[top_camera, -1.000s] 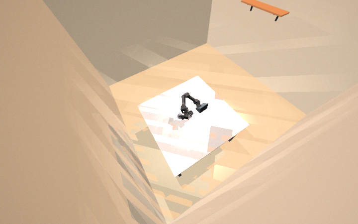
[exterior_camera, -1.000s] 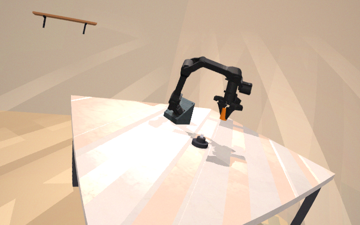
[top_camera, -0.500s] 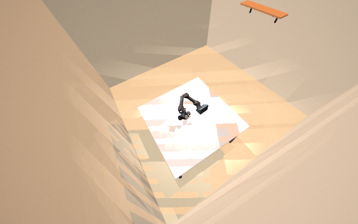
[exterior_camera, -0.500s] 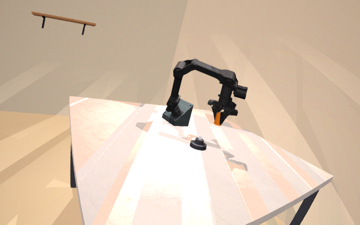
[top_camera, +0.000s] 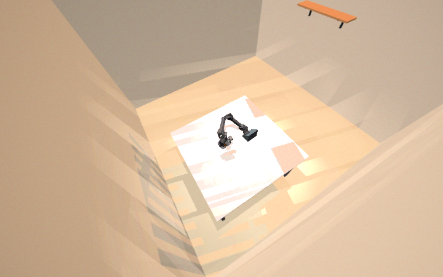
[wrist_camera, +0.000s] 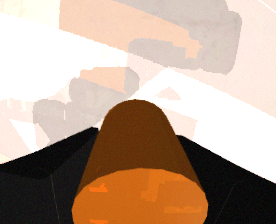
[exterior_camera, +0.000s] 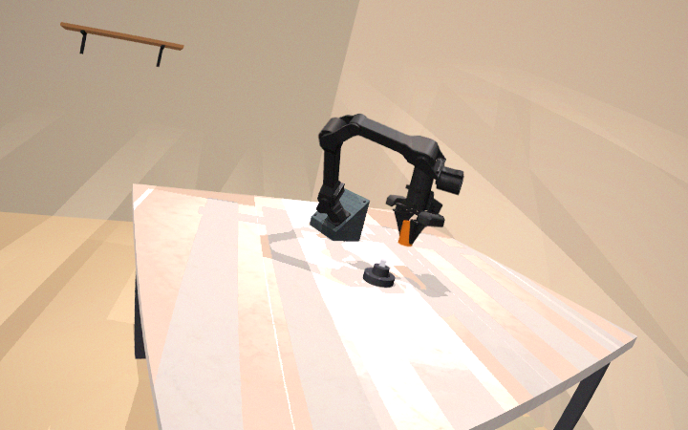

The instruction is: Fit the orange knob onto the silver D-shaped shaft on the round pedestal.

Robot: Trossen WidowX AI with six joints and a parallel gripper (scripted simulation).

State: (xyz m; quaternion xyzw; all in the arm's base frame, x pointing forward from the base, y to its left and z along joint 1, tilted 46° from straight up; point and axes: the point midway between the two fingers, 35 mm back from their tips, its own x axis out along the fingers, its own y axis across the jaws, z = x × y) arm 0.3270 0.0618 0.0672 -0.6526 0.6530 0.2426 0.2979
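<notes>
My gripper tip is 8 cm above the round pedestal and 6 cm to the left of it. The rest, counted from my gripper tip: orange knob (3 cm above).
</notes>
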